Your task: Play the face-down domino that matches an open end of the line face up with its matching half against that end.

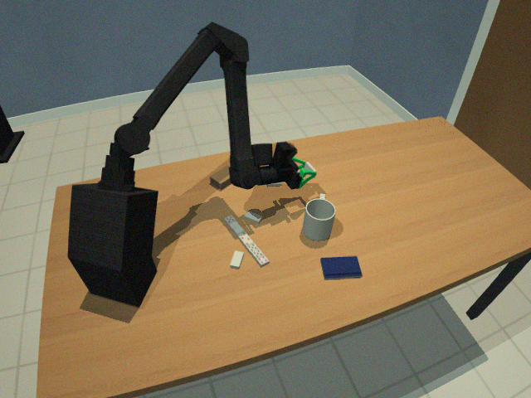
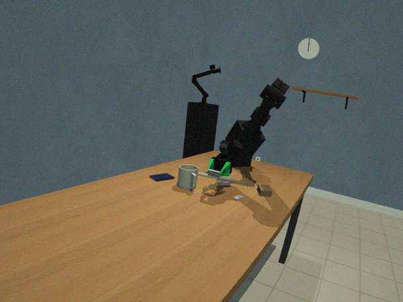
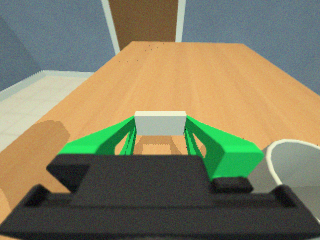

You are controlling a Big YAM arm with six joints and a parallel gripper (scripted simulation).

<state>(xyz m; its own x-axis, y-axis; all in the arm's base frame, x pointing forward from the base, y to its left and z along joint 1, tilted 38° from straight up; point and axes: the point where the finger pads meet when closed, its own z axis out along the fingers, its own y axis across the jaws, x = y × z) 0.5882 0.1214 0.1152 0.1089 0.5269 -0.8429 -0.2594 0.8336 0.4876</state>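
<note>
Now: hand 120 mm above the grey tile, 100 mm past it and 90 mm to the right of it. Round my hand: brown block 280 mm behind, 130 mm to the left, 110 mm below.
</note>
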